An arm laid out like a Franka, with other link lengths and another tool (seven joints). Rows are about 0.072 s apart.
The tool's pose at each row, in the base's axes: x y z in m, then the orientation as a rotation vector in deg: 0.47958, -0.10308, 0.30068, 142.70, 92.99, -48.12; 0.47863, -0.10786, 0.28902, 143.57, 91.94, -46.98; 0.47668, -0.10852, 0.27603, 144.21, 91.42, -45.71; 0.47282, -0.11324, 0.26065, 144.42, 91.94, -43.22; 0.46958, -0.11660, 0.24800, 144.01, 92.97, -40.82; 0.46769, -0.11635, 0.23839, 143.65, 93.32, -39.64; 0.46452, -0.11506, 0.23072, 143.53, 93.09, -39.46; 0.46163, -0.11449, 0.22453, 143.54, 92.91, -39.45; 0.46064, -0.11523, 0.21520, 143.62, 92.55, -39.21
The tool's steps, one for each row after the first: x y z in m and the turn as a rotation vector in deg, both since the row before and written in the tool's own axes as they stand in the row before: 0.00117, 0.00415, 0.01188, -0.31, 0.65, 0.90; 0.00480, 0.00163, 0.01213, -0.39, 0.73, 0.53; 0.00174, 0.00228, 0.01629, -1.07, 1.27, -0.11; 0.00155, 0.00133, 0.01333, -1.28, 1.04, -0.55; 0.00355, 0.00006, 0.00913, -0.77, 0.39, -0.20; 0.00315, -0.00198, 0.00753, -0.24, -0.06, 0.14; 0.00203, -0.00172, 0.00632, -0.05, -0.04, 0.12; 0.00285, 0.00107, 0.00891, -0.17, 0.04, 0.27
